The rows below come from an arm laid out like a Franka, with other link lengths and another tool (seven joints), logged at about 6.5 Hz.
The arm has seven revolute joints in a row. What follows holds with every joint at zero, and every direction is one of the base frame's. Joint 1 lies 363 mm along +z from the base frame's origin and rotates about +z. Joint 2 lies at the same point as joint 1 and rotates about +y. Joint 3 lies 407.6 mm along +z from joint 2 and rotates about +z. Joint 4 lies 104.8 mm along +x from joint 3 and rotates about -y. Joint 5 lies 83.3 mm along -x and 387.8 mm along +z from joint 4 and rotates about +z. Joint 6 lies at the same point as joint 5 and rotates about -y. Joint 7 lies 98.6 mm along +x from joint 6 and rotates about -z. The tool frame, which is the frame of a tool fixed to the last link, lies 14 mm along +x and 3 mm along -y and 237.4 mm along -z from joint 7; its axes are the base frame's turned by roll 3.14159, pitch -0.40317 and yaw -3.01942 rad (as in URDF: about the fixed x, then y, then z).
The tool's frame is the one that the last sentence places.
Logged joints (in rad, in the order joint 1, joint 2, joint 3, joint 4, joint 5, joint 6, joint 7), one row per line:
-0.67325, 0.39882, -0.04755, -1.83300, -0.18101, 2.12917, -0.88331
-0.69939, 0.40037, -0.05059, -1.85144, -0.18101, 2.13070, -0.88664
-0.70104, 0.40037, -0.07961, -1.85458, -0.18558, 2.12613, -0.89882
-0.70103, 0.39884, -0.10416, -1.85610, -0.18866, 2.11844, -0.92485
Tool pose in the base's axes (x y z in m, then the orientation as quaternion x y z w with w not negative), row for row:
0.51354, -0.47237, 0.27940, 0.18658, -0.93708, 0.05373, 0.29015
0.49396, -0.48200, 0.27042, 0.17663, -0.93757, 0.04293, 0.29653
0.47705, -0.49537, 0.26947, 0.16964, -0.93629, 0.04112, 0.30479
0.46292, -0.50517, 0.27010, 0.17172, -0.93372, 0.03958, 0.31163
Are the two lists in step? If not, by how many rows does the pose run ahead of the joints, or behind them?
They are in step.
